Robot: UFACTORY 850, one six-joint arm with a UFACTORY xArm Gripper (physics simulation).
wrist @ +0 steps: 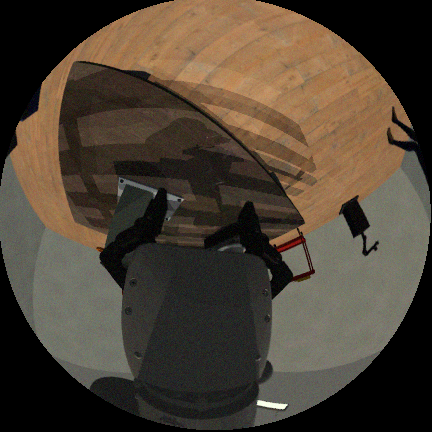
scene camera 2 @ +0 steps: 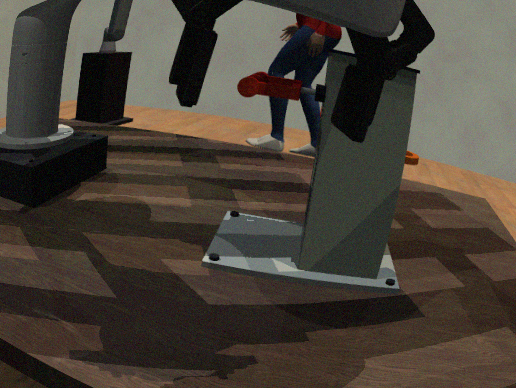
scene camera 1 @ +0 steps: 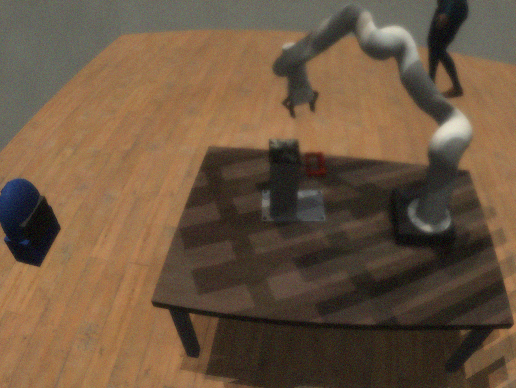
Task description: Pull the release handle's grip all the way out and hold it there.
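The release handle's red grip (scene camera 1: 315, 173) (scene camera 2: 272, 86) sticks out from the upper part of a grey-green post (scene camera 1: 284, 185) (scene camera 2: 357, 175) (wrist: 129, 212), towards the robot base. A short stretch of grey rod shows between grip and post in scene camera 2. The post stands on a pale metal plate (scene camera 1: 311, 205) (scene camera 2: 260, 232). My gripper (scene camera 1: 303, 112) (scene camera 2: 273, 120) (wrist: 204, 203) is open and empty, fingers pointing down. In scene camera 2 one finger appears left of the grip and the other overlaps the post, nearer the camera. No contact shows. The grip cannot be made out in the wrist view.
The robot base (scene camera 1: 400, 220) (scene camera 2: 55, 170) stands on the dark wooden table (scene camera 1: 225, 310). A black pedestal (scene camera 2: 103, 87) (wrist: 356, 217) and a red frame (wrist: 290, 245) stand beyond the table. A person (scene camera 1: 445, 45) (scene camera 2: 287, 95) is in the background.
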